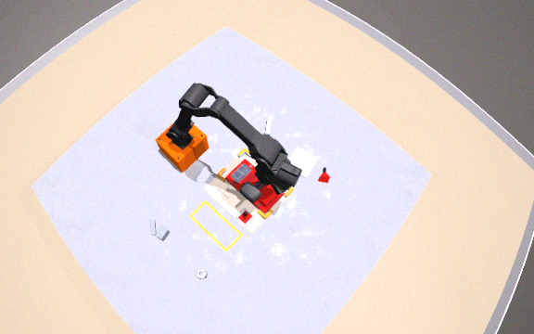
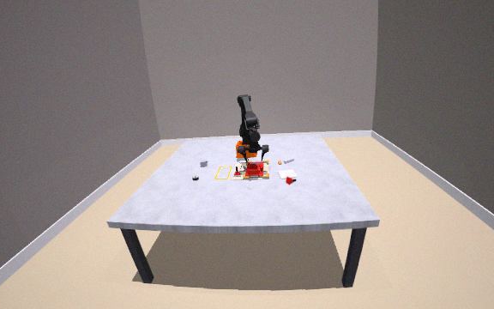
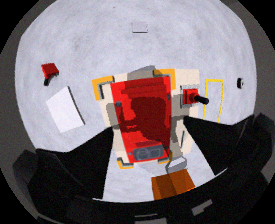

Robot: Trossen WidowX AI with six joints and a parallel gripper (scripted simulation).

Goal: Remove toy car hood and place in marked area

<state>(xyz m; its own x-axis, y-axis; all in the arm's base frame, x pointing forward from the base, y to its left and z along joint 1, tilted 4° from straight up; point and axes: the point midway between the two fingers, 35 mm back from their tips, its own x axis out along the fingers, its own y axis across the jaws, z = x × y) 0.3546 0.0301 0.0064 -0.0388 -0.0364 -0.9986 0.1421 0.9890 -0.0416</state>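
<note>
Right now the red hood is 5 cm below my gripper tip and 1 cm behind it. The rest, counted from my gripper tip: white flat panel 20 cm to the left, 8 cm below, 4 cm ahead.
</note>
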